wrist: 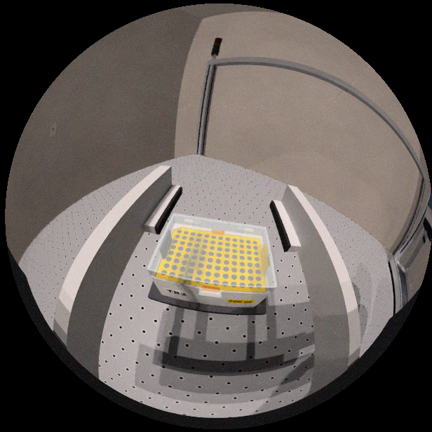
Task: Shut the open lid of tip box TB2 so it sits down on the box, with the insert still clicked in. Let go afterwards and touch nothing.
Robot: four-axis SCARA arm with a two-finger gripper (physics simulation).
Scene:
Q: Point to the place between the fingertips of my gripper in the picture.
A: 228, 185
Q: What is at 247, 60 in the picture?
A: A grey frame rail.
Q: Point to a clear lid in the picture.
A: At 213, 255

